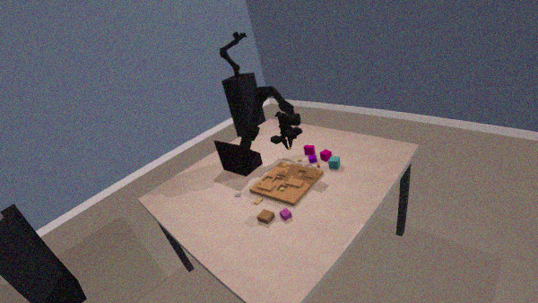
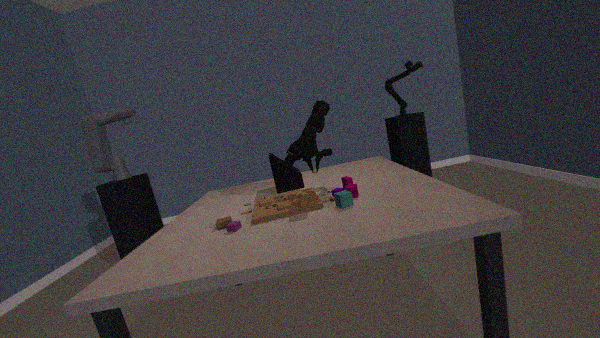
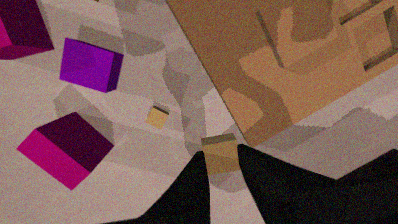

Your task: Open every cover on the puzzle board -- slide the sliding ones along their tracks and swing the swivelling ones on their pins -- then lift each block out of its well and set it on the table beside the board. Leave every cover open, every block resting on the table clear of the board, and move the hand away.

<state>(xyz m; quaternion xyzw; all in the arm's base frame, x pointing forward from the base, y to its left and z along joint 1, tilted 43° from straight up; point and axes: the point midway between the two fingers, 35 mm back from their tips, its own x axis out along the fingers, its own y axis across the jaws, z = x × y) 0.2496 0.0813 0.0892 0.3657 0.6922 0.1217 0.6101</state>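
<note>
Right now my gripper tip is 17 cm short of the small orange block, 10 cm above it and 3 cm to the right of it. From my gripper tip the other things lie so: magenta block 17 cm ahead, 12 cm to the left, 9 cm below; tiny grey block 37 cm to the right, 11 cm below, 11 cm behind; teal block 26 cm ahead, 9 cm below, 6 cm to the left.
</note>
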